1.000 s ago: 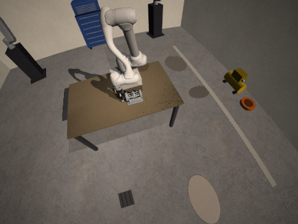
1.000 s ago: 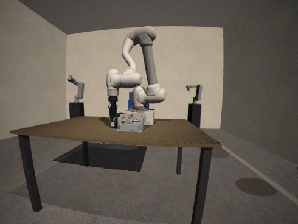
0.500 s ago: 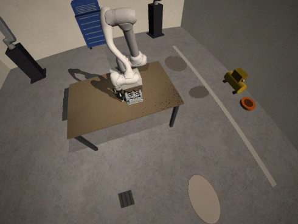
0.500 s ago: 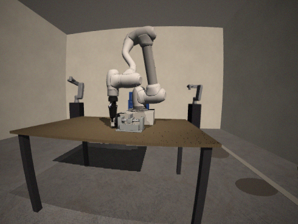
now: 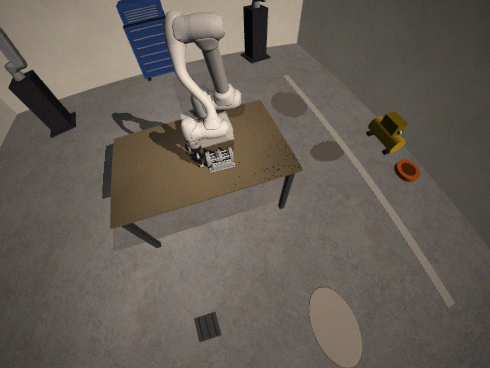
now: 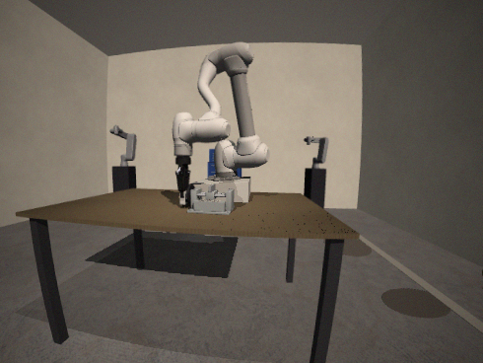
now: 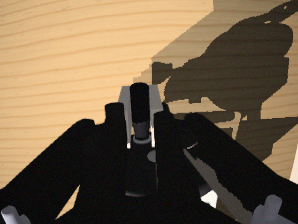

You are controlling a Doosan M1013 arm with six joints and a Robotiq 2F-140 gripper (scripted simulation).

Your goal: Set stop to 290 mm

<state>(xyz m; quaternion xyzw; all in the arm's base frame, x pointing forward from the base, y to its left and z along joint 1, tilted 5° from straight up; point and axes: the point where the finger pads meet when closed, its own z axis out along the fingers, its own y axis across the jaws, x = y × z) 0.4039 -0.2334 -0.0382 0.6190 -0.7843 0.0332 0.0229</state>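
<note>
Right now my hand is 2 cm above the black handwheel handle. From my hand the other things lie so: grey stop fixture 14 cm to the left, 3 cm ahead, 3 cm above.
</note>
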